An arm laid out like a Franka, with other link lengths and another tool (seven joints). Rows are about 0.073 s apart.
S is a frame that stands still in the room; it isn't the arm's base.
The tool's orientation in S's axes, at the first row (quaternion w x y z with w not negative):
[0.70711 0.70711 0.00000 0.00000]
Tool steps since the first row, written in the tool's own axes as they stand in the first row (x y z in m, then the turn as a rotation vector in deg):
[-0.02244 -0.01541 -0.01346 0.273 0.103 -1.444]
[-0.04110 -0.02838 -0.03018 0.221 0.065 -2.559]
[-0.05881 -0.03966 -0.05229 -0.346 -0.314 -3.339]
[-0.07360 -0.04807 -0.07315 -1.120 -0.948 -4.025]
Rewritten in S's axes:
[-0.02244 0.01346 -0.01541 0.273 1.444 0.103]
[-0.04110 0.03018 -0.02838 0.221 2.559 0.065]
[-0.05881 0.05229 -0.03966 -0.346 3.339 -0.314]
[-0.07360 0.07315 -0.04807 -1.120 4.025 -0.948]

